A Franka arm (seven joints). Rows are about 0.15 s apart.
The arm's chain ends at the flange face. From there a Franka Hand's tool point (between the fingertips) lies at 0.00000 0.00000 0.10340 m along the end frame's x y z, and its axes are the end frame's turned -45 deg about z.
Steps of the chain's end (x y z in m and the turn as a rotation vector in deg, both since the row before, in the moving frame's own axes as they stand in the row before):
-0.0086, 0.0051, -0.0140, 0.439, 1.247, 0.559
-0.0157, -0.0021, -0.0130, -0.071, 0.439, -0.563
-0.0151, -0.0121, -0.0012, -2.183, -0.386, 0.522
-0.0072, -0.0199, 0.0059, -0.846, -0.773, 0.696
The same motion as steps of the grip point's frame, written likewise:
-0.0075, -0.0014, -0.0140, -0.571, 1.192, 0.559
-0.0091, -0.0119, -0.0130, -0.361, 0.260, -0.563
-0.0054, -0.0170, -0.0013, -1.271, -1.817, 0.522
0.0069, -0.0191, 0.0059, -0.052, -1.145, 0.696

